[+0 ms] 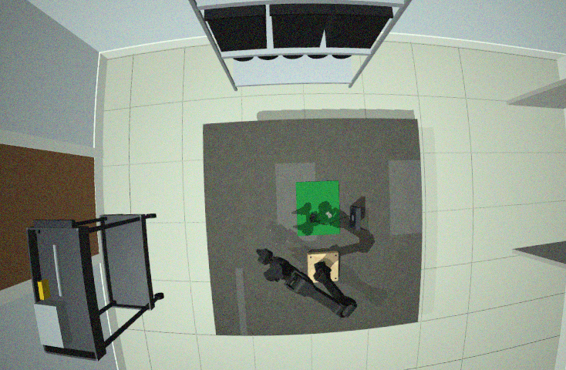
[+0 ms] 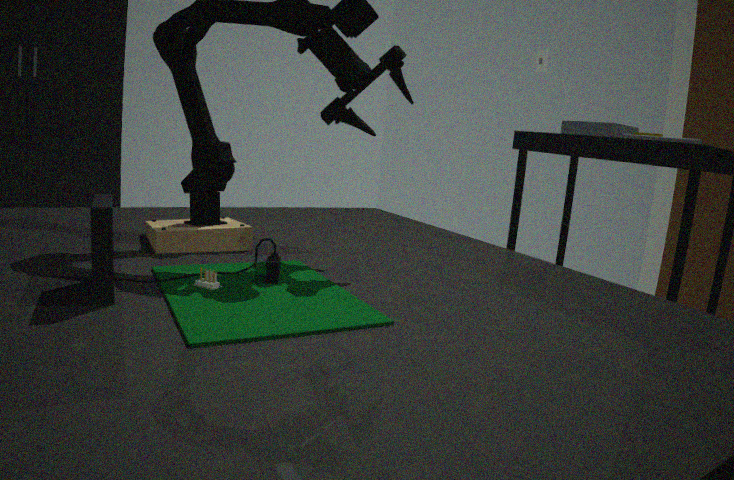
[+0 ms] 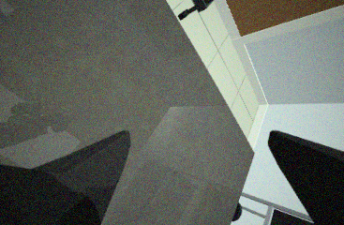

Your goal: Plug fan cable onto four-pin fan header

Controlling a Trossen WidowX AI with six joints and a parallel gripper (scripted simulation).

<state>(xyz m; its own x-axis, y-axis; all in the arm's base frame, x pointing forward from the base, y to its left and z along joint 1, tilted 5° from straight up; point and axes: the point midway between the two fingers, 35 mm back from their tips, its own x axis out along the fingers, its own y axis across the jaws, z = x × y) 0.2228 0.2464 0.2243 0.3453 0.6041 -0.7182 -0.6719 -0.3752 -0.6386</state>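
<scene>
The dark fan plug lies 7 cm ahead of my gripper tip, 28 cm to the right of it and 24 cm below it. Round my gripper tip: green board (11 cm ahead, 33 cm to the right, 27 cm below); black fan (2 cm ahead, 50 cm to the right, 20 cm below); white four-pin header (6 cm ahead, 38 cm to the right, 26 cm below).
</scene>
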